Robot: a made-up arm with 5 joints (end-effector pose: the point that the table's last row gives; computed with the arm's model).
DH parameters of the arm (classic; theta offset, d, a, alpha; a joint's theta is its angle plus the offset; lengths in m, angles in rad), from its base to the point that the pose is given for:
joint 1: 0 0.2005 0 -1.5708
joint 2: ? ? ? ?
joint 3: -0.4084 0 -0.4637 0
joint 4: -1.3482 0 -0.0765 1.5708
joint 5: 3.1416 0.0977 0 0
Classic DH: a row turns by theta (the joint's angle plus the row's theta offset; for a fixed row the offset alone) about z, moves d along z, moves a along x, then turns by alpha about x.
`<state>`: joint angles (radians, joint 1 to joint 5).
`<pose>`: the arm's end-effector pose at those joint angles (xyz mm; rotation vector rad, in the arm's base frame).
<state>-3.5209 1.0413 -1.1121 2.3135 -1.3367</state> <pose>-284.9 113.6 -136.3 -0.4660 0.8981 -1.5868</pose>
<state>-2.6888 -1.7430 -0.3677 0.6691 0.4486</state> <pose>-114.2 -55.5 588.4 0.0037 -1.7459 0.6681</pose>
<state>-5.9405 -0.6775 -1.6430 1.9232 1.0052</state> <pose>208.0 74.2 800.9 -2.7040 0.9300 -0.4498</pose>
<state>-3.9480 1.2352 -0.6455 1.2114 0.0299</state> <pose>-22.5 23.5 -237.5 0.5564 1.2522 -0.6544</pose>
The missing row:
joint 2: -1.385 0 0.3151 0
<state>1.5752 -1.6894 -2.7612 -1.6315 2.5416</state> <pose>3.2 -722.3 128.8 2.6217 -1.3756 0.1399</pose>
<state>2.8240 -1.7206 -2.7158 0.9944 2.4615</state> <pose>835.9 -274.8 307.3 0.3602 0.0660 2.1248</pose>
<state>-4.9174 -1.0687 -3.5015 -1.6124 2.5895</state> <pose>-130.2 -626.0 258.4 2.4955 -1.7511 0.0607</pose>
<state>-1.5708 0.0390 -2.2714 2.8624 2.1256</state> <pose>0.0 -368.4 742.3 -0.7766 -2.7273 -0.8887</pose>
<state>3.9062 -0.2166 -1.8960 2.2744 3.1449</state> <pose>-277.7 -266.3 727.6 -2.8525 -1.1414 -0.2309</pose>
